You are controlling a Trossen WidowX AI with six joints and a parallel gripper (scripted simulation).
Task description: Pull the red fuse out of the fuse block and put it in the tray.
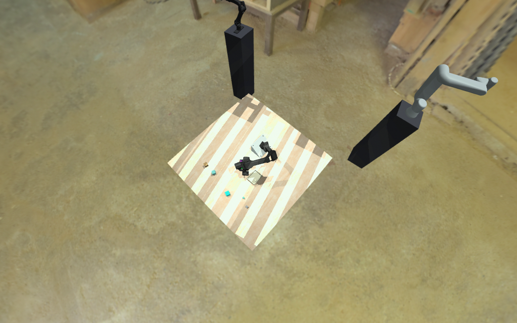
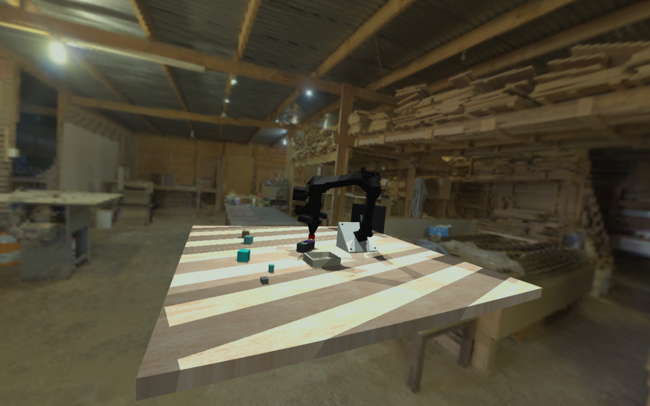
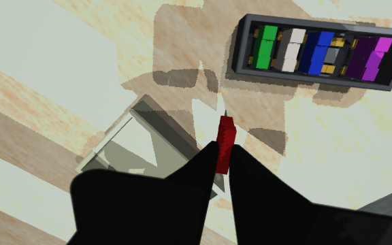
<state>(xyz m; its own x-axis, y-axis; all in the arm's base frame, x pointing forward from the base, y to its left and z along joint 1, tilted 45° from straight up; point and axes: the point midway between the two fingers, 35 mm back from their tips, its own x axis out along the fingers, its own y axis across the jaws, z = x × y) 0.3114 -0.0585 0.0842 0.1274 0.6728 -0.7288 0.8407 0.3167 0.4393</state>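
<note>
Now: gripper tip 110 mm to the right of the grey tray, 90 mm above it and 10 mm short of it. Round my gripper tip: red fuse (10 mm below); then white fuse (70 mm to the right, 70 mm below, 10 mm behind); then green fuse (70 mm below, 60 mm to the right, 10 mm ahead).
</note>
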